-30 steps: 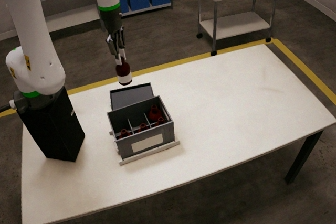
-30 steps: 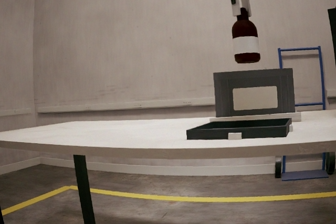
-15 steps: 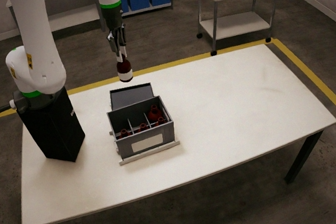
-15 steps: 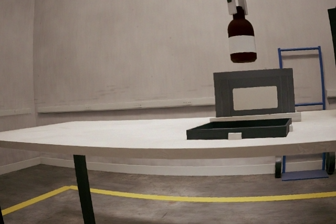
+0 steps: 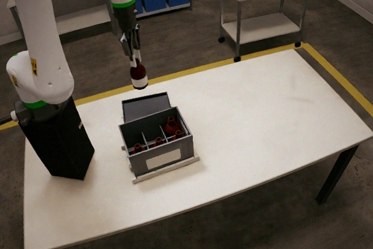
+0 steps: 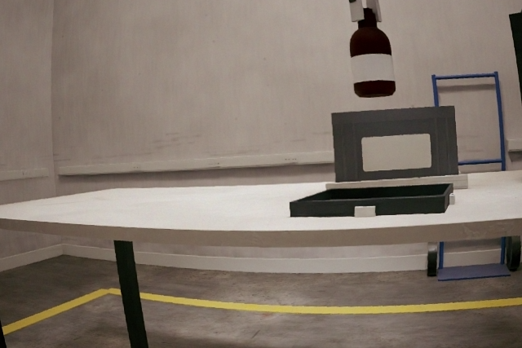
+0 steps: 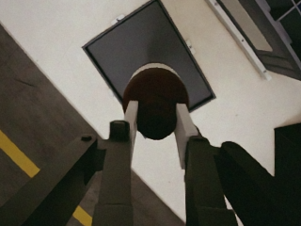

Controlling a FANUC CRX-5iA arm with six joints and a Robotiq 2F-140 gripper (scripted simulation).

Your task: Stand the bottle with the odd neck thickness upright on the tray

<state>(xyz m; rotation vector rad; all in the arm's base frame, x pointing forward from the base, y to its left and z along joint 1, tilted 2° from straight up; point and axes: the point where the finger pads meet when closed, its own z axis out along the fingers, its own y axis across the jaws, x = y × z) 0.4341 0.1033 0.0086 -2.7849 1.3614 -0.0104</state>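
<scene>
My hand is 9 cm above the bottle. Also, from my hand: crate (6 cm behind, 28 cm to the right, 27 cm below); dark tray (1 cm to the left, 34 cm below).
</scene>
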